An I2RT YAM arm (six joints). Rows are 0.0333 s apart.
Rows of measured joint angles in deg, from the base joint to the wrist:
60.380 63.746 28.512 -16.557 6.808 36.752
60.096 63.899 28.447 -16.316 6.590 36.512
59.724 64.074 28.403 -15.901 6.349 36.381
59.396 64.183 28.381 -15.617 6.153 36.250
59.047 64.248 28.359 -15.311 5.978 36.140
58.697 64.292 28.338 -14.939 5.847 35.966
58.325 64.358 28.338 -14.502 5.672 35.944
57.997 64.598 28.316 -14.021 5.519 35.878
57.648 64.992 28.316 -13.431 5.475 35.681
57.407 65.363 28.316 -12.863 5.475 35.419
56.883 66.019 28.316 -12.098 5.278 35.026
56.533 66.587 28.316 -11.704 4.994 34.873
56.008 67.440 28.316 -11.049 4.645 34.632
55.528 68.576 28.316 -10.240 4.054 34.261
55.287 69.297 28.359 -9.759 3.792 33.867
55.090 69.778 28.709 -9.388 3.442 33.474
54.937 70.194 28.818 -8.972 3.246 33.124
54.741 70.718 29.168 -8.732 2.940 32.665
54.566 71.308 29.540 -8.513 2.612 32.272
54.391 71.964 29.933 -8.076 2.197 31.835
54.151 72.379 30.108 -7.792 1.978 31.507
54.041 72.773 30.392 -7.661 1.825 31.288
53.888 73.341 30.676 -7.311 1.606 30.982
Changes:
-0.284 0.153 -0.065 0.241 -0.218 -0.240
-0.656 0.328 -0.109 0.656 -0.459 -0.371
-0.984 0.437 -0.131 0.940 -0.655 -0.502
-1.333 0.502 -0.153 1.246 -0.830 -0.612
-1.683 0.546 -0.174 1.618 -0.961 -0.786
-2.055 0.612 -0.174 2.055 -1.136 -0.808
-2.383 0.852 -0.196 2.536 -1.289 -0.874
-2.732 1.246 -0.196 3.126 -1.333 -1.071
-2.973 1.617 -0.196 3.694 -1.333 -1.333
-3.497 2.273 -0.196 4.459 -1.530 -1.726
-3.847 2.841 -0.196 4.853 -1.814 -1.879
-4.372 3.694 -0.196 5.508 -2.163 -2.120
-4.852 4.830 -0.196 6.317 -2.754 -2.491
-5.093 5.551 -0.153 6.798 -3.016 -2.885
-5.290 6.032 0.197 7.169 -3.366 -3.278
-5.443 6.448 0.306 7.585 -3.562 -3.628
-5.639 6.972 0.656 7.825 -3.868 -4.087
-5.814 7.562 1.028 8.044 -4.196 -4.480
-5.989 8.218 1.421 8.481 -4.611 -4.917
-6.229 8.633 1.596 8.765 -4.830 -5.245
-6.339 9.027 1.880 8.896 -4.983 -5.464
-6.492 9.595 2.164 9.246 -5.202 -5.770

